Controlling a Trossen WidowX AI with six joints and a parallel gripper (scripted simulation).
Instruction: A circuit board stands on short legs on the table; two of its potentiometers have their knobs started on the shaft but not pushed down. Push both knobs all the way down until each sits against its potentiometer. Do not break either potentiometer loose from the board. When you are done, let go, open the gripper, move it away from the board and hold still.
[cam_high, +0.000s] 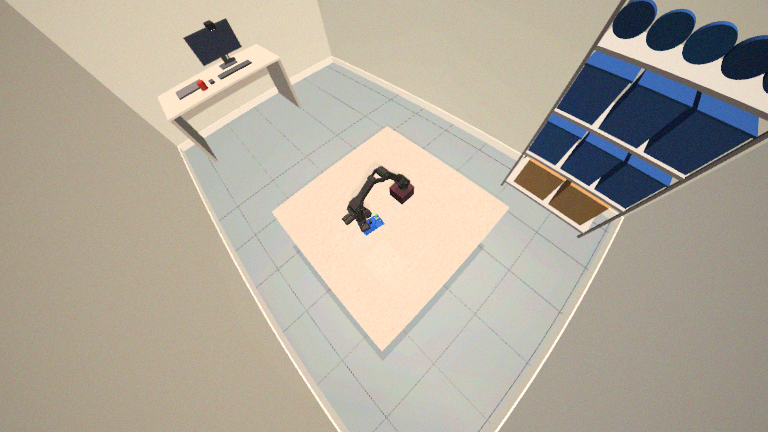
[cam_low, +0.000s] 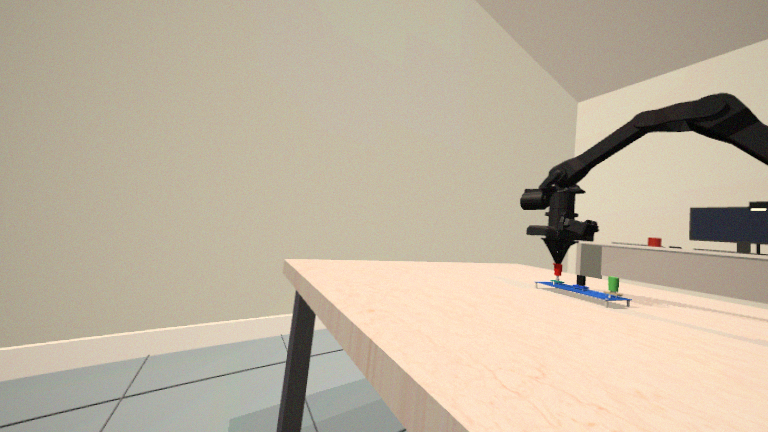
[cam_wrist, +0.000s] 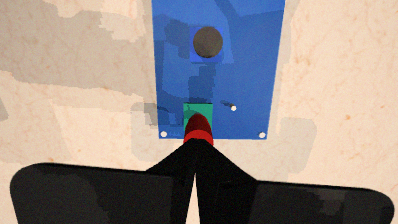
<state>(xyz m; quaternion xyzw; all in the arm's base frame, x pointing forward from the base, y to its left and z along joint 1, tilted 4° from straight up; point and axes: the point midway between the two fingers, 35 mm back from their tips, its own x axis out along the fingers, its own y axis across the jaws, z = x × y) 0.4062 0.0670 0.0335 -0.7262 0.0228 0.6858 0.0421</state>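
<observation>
Now: gripper tip 10 mm above the red knob. From my gripper tip the other things lie so: green knob (120 mm behind, 10 mm to the right, 30 mm below).
</observation>
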